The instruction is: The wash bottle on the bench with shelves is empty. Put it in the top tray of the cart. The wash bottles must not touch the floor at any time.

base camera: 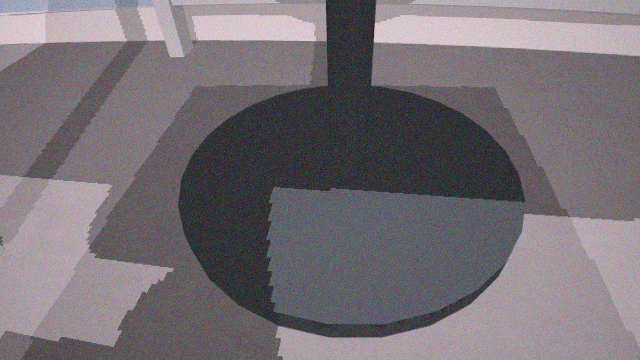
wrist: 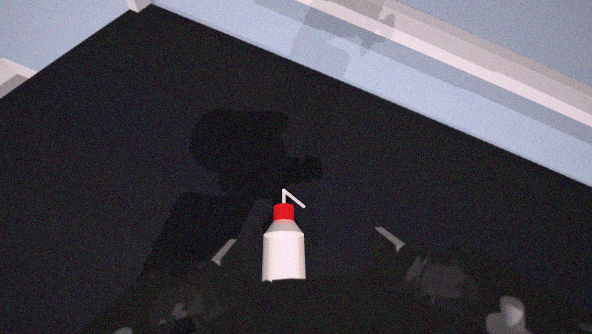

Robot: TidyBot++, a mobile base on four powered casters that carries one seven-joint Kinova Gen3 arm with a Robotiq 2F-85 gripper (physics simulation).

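Places are measured from the arm's base along level axes (x ahead, y left, z up), in centimetres.
Where they show: gripper, fingertip midpoint: (wrist: 306,247).
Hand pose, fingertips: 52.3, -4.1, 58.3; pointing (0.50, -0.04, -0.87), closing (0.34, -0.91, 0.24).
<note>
Things, the pixels of their top centre, and the offset from my fingertips, as dx, dy, dz. "spot": a spot on its surface instead. Level surfaces: height alone.
- white wash bottle, surface spot: (wrist: 284,255) spot: +1.4, -0.5, -15.8
- black bench top, its level: dz -21.8
- pale leg, surface spot: (base camera: 170,30) spot: +39.4, +45.9, -91.3
A white wash bottle (wrist: 284,255) with a red cap and a bent white nozzle shows in the wrist view on a black bench top (wrist: 400,150). Its lower end is hidden behind the dark gripper body. My gripper (wrist: 306,247) is open, with its fingertips to the left and right of the bottle in the picture. The bottle appears nearer the left fingertip. Whether the fingertips are level with the bottle cannot be told. The cart and its top tray do not show in these views.
In the base camera view, a round dark pedestal base (base camera: 225,150) with an upright column (base camera: 350,45) stands on the floor close in front. A pale leg (base camera: 170,30) stands behind it at the left. In the wrist view, a pale rail (wrist: 475,62) runs beyond the bench's edge.
</note>
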